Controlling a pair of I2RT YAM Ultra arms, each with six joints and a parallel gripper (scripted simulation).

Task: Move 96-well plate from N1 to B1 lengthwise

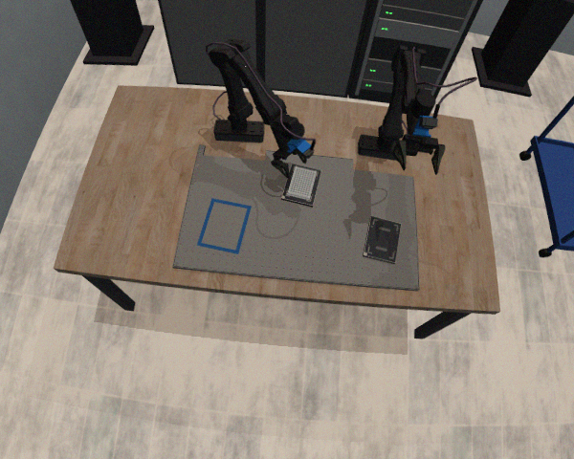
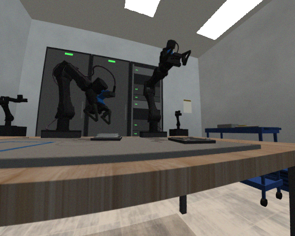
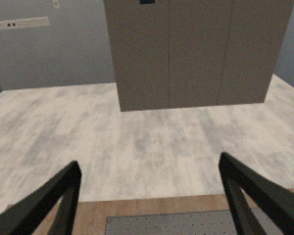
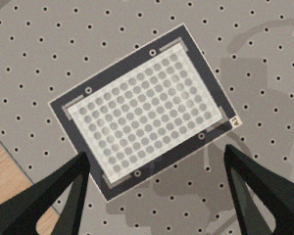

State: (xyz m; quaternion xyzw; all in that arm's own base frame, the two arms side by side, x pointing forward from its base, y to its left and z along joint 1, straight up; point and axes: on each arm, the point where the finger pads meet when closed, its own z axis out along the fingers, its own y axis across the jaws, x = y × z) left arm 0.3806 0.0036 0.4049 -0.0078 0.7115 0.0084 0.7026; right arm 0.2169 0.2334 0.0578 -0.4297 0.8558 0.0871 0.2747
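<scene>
Right now my right hand is 20 mm short of the white 96-well plate, 30 mm to the right of it and 70 mm above it.
</scene>
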